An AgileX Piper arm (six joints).
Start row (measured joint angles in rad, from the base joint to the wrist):
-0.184 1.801 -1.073 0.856 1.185 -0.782
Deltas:
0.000 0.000 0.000 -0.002 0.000 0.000
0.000 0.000 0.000 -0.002 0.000 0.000
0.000 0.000 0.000 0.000 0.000 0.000
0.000 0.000 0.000 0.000 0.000 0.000
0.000 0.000 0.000 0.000 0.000 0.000
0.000 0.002 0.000 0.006 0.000 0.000
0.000 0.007 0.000 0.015 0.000 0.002
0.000 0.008 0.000 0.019 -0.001 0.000
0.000 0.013 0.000 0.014 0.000 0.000
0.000 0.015 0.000 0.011 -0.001 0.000
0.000 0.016 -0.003 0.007 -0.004 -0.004
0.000 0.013 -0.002 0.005 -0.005 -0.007
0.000 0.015 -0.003 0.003 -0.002 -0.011
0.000 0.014 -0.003 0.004 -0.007 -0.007
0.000 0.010 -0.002 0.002 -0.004 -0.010
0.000 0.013 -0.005 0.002 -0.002 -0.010
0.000 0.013 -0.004 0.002 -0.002 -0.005
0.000 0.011 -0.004 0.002 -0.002 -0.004
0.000 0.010 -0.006 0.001 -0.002 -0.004
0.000 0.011 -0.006 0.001 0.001 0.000
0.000 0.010 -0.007 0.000 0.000 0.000
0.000 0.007 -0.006 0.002 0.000 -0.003
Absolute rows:
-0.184 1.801 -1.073 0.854 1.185 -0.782
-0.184 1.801 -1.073 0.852 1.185 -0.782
-0.184 1.801 -1.073 0.852 1.185 -0.782
-0.184 1.801 -1.073 0.852 1.185 -0.782
-0.184 1.801 -1.073 0.852 1.185 -0.782
-0.184 1.803 -1.073 0.858 1.185 -0.782
-0.184 1.810 -1.073 0.873 1.185 -0.780
-0.184 1.818 -1.073 0.892 1.184 -0.780
-0.184 1.831 -1.073 0.906 1.184 -0.780
-0.184 1.846 -1.073 0.917 1.183 -0.780
-0.184 1.862 -1.076 0.924 1.179 -0.784
-0.184 1.875 -1.078 0.929 1.174 -0.791
-0.184 1.890 -1.081 0.932 1.172 -0.802
-0.184 1.904 -1.084 0.936 1.165 -0.809
-0.184 1.914 -1.086 0.938 1.161 -0.819
-0.184 1.927 -1.091 0.940 1.159 -0.829
-0.184 1.940 -1.095 0.942 1.157 -0.834
-0.184 1.951 -1.099 0.944 1.155 -0.838
-0.184 1.961 -1.105 0.945 1.153 -0.842
-0.184 1.972 -1.111 0.946 1.154 -0.842
-0.184 1.982 -1.118 0.946 1.154 -0.842
-0.184 1.989 -1.124 0.948 1.154 -0.845

